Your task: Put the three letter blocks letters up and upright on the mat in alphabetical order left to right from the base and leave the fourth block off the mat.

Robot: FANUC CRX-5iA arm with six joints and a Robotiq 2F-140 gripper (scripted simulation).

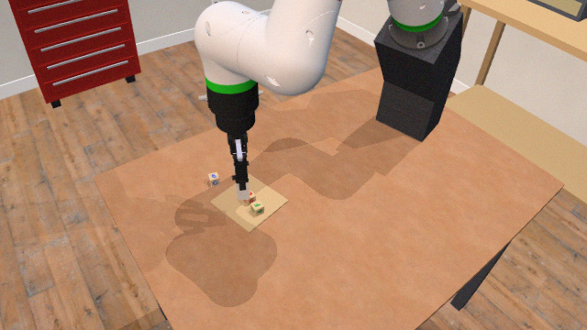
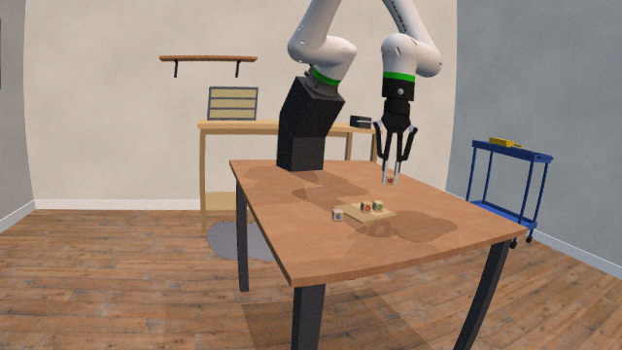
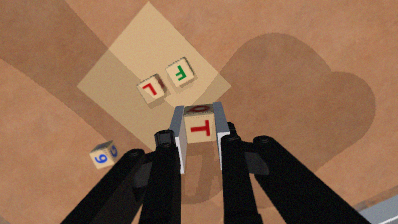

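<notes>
Now: hand 13 cm above the tan mat, 4 cm to the left of it and 4 cm past it.
</notes>
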